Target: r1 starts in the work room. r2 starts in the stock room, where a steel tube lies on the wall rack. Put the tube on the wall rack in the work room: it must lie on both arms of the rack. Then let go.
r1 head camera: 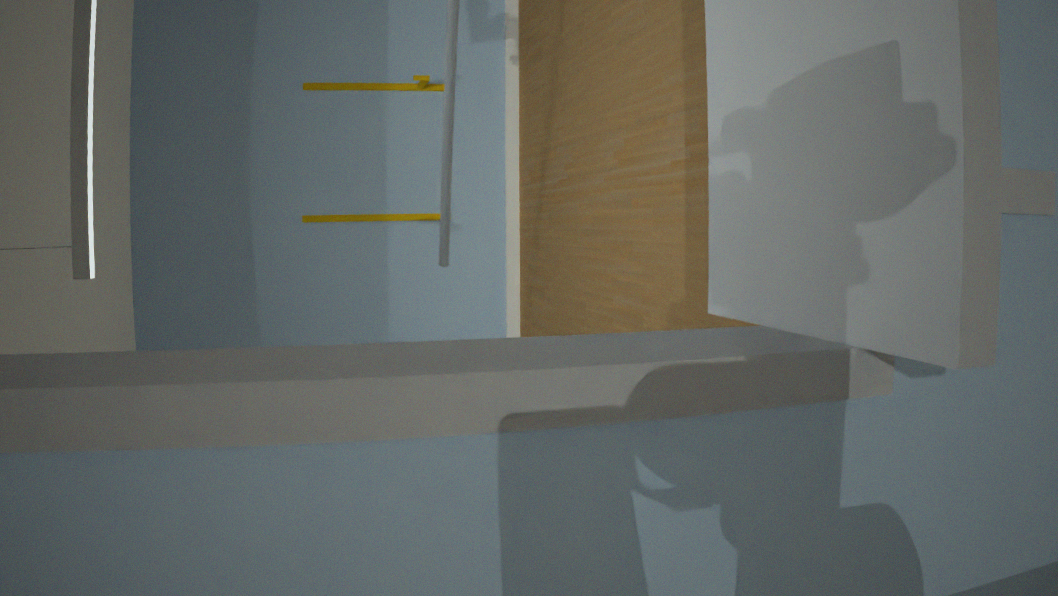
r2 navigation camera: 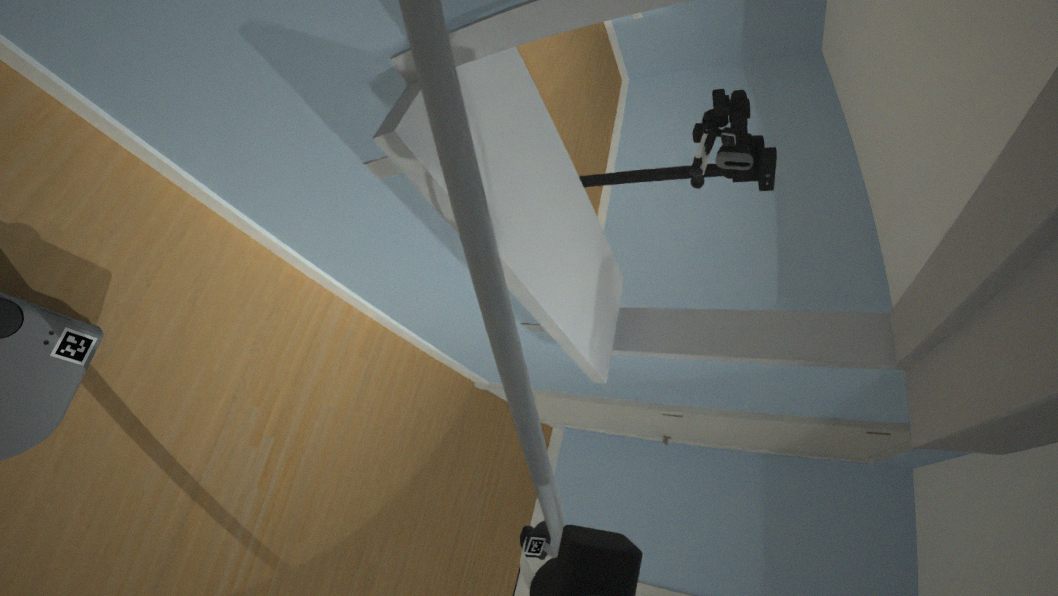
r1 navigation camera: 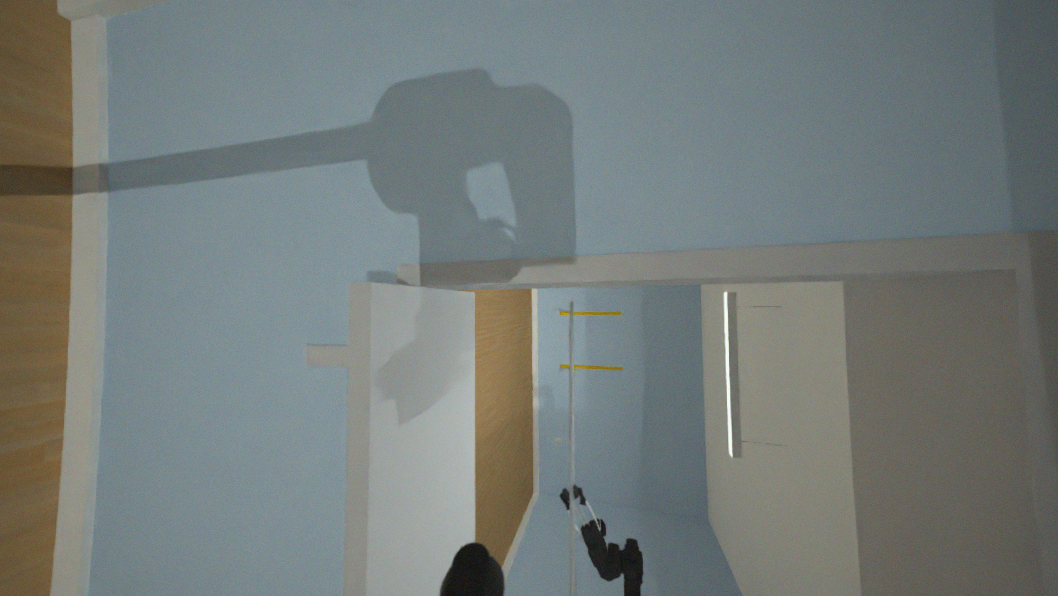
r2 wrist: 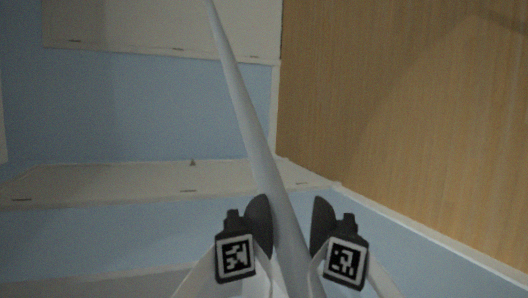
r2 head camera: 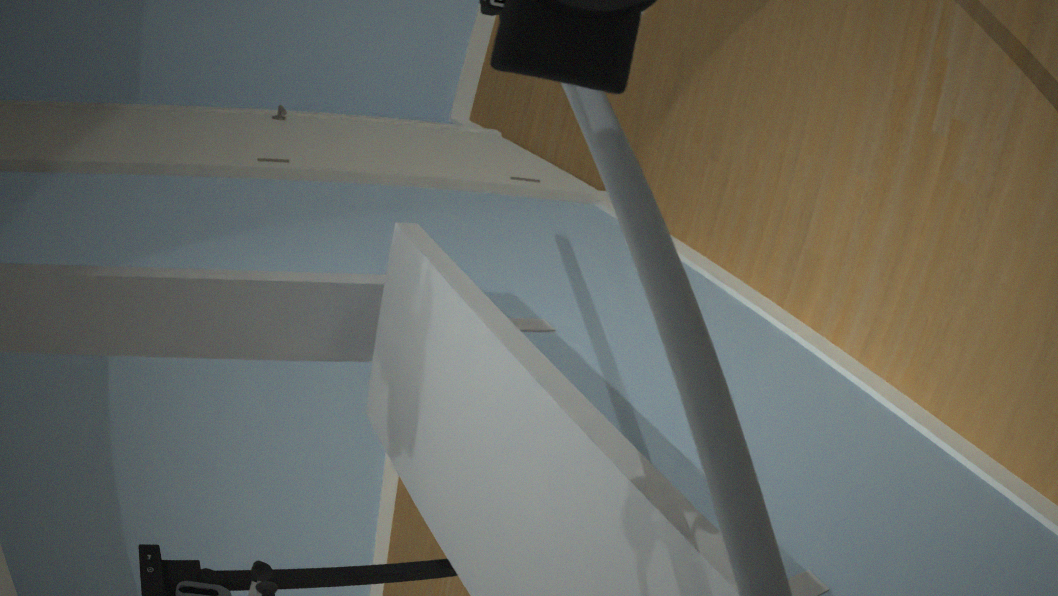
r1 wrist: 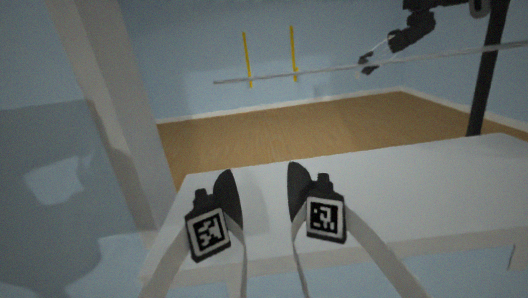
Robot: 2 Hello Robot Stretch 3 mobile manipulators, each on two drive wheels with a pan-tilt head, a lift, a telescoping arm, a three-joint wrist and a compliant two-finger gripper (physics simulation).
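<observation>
The steel tube (r1 head camera: 447,148) (r1 navigation camera: 571,429) (r1 wrist: 310,72) (r2 head camera: 681,333) (r2 navigation camera: 484,251) (r2 wrist: 252,125) is long, grey and thin. r2's gripper (r1 navigation camera: 572,493) (r1 wrist: 368,65) (r2 wrist: 291,220) is shut on it, with a pad on each side. In r1's views, the tube's free end crosses the lower ends of the two yellow arms of a wall rack (r1 head camera: 362,86) (r1 navigation camera: 592,313) (r1 wrist: 246,55) beyond a wall opening; contact cannot be told. r1's gripper (r1 wrist: 264,195) is open and empty, above a white shelf (r1 wrist: 400,175). A rack on r1's side does not show.
The white shelf (r1 head camera: 777,273) (r1 navigation camera: 422,459) (r2 head camera: 481,414) (r2 navigation camera: 518,162) juts from the opening; its frame borders the passage. r1's dark mast (r2 head camera: 355,575) (r2 navigation camera: 636,177) stands beyond it. A pale door (r2 head camera: 185,136) is near r2. r2's grey base (r2 navigation camera: 37,384) shows at the left.
</observation>
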